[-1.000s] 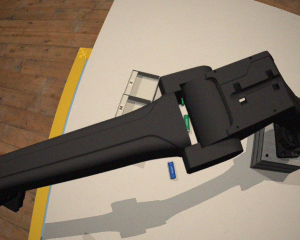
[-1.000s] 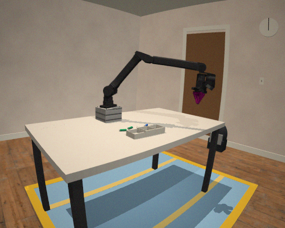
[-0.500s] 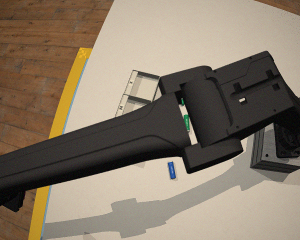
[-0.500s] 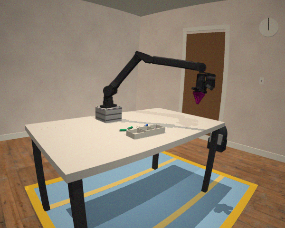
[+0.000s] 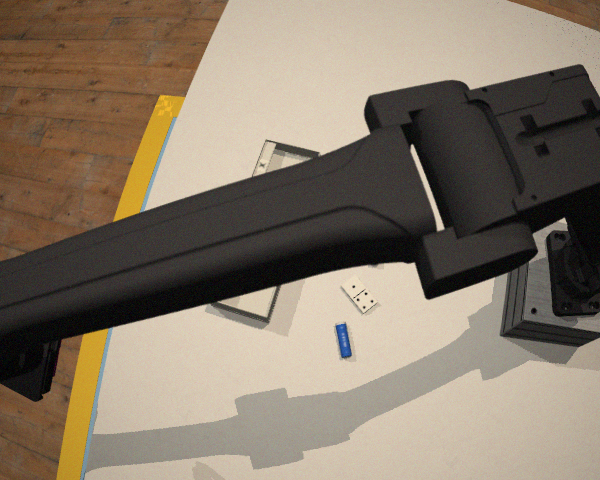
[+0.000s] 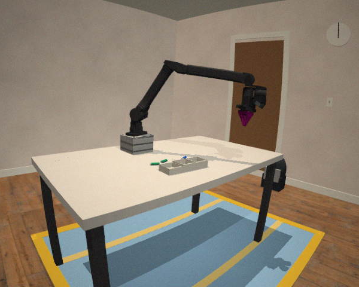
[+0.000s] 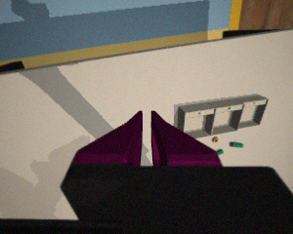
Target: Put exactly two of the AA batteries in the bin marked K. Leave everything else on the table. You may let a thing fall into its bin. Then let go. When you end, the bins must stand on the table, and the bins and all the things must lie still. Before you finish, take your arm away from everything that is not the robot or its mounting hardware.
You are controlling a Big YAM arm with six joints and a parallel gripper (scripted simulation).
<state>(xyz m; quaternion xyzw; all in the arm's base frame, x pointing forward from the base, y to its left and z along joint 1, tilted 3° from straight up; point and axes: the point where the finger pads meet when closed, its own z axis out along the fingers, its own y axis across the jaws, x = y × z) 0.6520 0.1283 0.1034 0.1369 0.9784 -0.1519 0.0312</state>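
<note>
Right now the bin is 22 cm to the right of my hand, 22 cm below it and 21 cm behind it. The rest, counted from my hand: brass hex nut: 30 cm behind, 23 cm below, 20 cm to the right; white domino: 34 cm behind, 23 cm below, 12 cm to the right; blue AA battery: 32 cm behind, 23 cm below, 6 cm to the right.
</note>
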